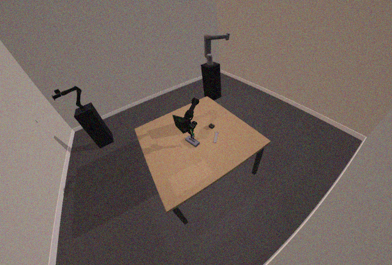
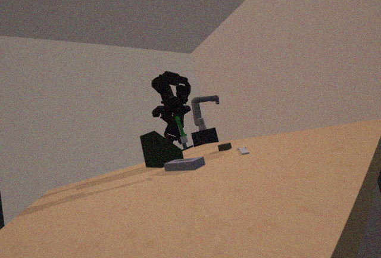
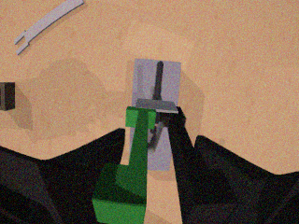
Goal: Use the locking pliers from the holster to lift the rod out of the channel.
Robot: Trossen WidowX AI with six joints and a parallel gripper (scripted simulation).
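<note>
My gripper tip is 9 cm above the dark rod and 2 cm short of it. Also, from my gripper tip: grey channel block: 15 cm below, 2 cm behind, 1 cm to the right; grey piece: 28 cm to the left, 17 cm below, 8 cm ahead; dark handle: 1 cm to the right.
</note>
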